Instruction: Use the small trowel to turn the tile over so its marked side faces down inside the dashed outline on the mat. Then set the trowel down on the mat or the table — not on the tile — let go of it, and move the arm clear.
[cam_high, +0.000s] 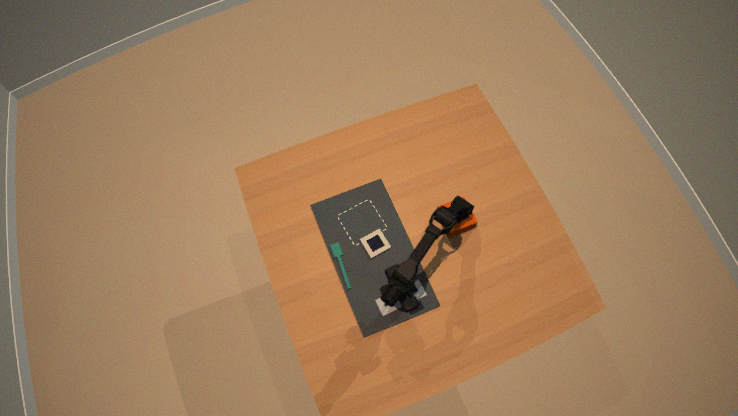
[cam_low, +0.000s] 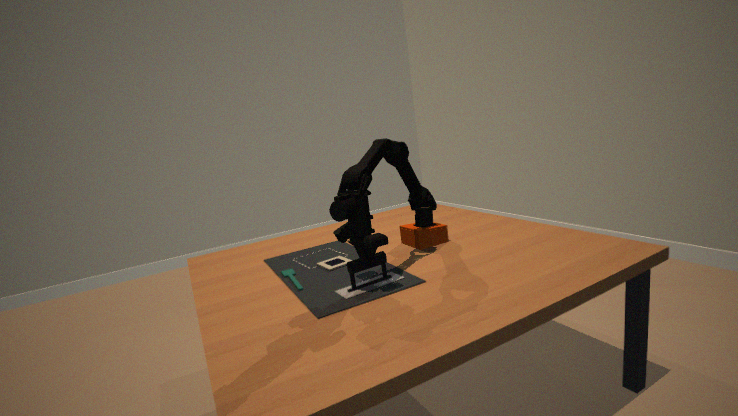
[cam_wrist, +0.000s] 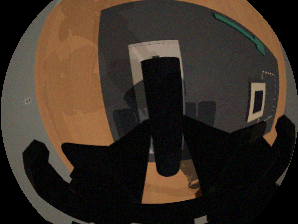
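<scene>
Now: gripper tip 30 mm above the grey trowel and 20 mm short of it. From my gripper tip the other things lie so: tile (260 mm to the right, 60 mm below, 30 mm behind); dark mat (220 mm to the right, 90 mm below).
</scene>
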